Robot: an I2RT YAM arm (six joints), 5 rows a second.
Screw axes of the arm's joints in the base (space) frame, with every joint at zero. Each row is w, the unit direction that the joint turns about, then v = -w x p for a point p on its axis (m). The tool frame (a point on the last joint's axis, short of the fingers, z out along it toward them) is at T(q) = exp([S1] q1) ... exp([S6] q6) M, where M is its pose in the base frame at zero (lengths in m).
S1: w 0 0 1 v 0 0 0
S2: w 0 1 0 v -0.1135 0 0.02
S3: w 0 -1 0 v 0.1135 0 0.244
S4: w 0 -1 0 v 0.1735 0 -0.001
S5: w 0 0 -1 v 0 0.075 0
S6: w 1 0 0 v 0 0.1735 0
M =
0 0 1 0.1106
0 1 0 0
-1 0 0 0.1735
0 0 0 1
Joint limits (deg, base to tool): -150..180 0..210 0..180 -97..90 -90..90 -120..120
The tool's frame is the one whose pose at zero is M.
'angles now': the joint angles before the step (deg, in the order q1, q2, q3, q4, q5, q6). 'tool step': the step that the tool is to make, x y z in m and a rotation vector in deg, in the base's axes. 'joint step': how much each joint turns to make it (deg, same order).
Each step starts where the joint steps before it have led.
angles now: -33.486 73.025 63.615 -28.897 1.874 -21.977
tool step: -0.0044 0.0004 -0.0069 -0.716 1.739 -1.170
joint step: -0.212 -0.663 -1.687 0.001 1.723 -0.615
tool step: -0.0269 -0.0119 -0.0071 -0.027 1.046 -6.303
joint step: -5.273 -3.079 -3.362 -0.556 1.202 0.166
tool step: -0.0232 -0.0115 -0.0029 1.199 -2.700 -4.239
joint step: -5.751 -2.551 -2.578 1.174 -2.881 1.115
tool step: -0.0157 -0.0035 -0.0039 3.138 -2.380 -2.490
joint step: -3.665 -1.771 -1.678 -0.744 -3.371 2.261
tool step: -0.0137 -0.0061 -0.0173 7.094 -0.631 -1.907
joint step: -4.150 0.456 -2.125 -2.339 -5.015 2.212
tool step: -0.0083 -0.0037 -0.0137 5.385 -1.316 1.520
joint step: -3.040 0.815 -1.662 -1.180 -6.203 -0.393
